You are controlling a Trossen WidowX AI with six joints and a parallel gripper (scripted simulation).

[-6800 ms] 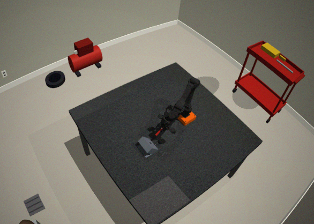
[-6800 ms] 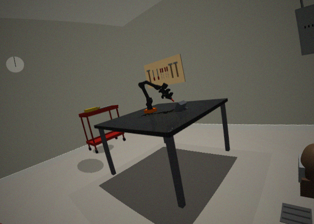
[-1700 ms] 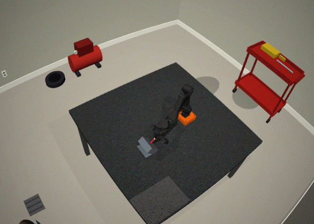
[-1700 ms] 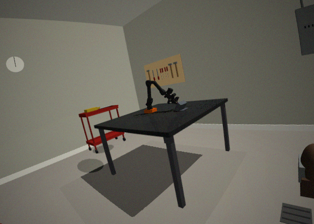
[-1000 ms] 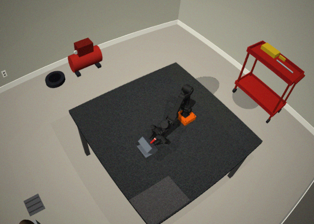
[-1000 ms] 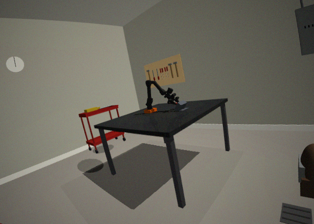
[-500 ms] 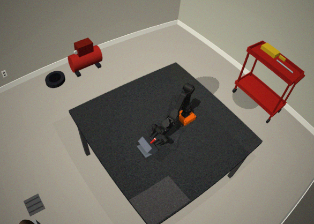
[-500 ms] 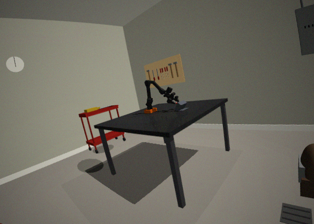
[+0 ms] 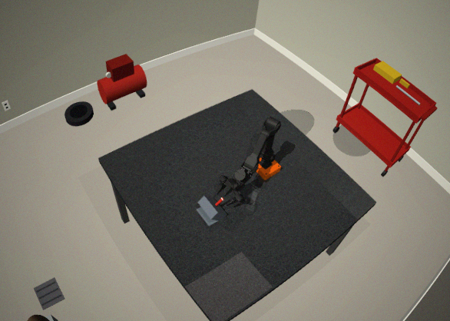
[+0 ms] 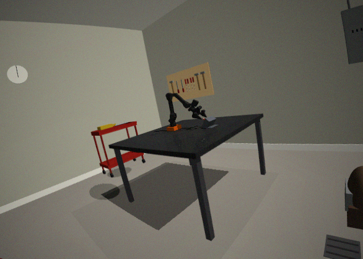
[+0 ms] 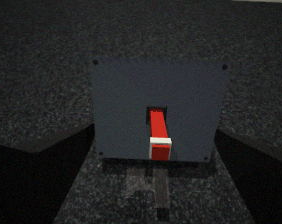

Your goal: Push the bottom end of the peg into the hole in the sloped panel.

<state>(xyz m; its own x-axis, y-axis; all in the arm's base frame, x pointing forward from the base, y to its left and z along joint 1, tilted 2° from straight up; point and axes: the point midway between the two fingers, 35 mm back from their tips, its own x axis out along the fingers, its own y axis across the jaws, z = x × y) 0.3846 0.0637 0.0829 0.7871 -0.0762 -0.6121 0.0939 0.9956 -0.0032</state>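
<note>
My gripper tip is 20 mm above the red square peg. From my gripper tip the other things lie so: grey sloped panel: 50 mm below, 50 mm ahead, 10 mm to the right.
</note>
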